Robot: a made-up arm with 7 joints.
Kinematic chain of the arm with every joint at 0, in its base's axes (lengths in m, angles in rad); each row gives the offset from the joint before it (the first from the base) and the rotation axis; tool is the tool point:
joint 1: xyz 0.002 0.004 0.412 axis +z
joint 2: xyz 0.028 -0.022 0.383 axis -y
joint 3: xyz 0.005 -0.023 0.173 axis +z
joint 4: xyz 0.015 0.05 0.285 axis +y
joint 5: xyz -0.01 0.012 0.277 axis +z
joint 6: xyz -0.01 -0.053 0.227 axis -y
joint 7: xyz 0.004 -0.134 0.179 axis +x
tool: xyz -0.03 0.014 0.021
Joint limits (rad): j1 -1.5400..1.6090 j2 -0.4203..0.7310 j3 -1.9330..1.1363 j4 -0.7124..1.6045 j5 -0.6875..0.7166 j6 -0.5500..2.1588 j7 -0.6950..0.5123
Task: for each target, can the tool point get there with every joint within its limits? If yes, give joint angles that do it. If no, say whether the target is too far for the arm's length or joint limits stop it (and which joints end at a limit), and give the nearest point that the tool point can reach.
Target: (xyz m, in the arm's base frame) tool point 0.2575 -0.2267 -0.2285
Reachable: no: joint limits stop it (at a limit: joint 2, joint 4, joint 5, joint 6, joint 7) | nearest point 0.5812 -0.5190 0.7512 | short by 1.072 m
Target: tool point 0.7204 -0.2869 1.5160
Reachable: yes | joints -0.5912 -0.1930 0.5261 0.9611 0.3761 0.0247 -0.1155
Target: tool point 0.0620 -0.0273 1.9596
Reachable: yes | joints -0.7185 0.1309 0.7436 0.0895 0.4810 -0.3329 0.1638
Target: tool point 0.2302 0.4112 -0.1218
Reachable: no: joint limits stop it (at a limit: joint 2, joint 4, joint 5, joint 6, joint 7) | nearest point 0.3837 0.6852 0.7510 | short by 0.928 m
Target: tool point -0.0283 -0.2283 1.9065
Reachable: yes | joints 0.8343 0.0455 -1.6973 0.1750 0.5774 0.5114 0.3594
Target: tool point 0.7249 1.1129 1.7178
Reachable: no: too far | nearest point 0.4910 0.7541 1.5156 | short by 0.474 m
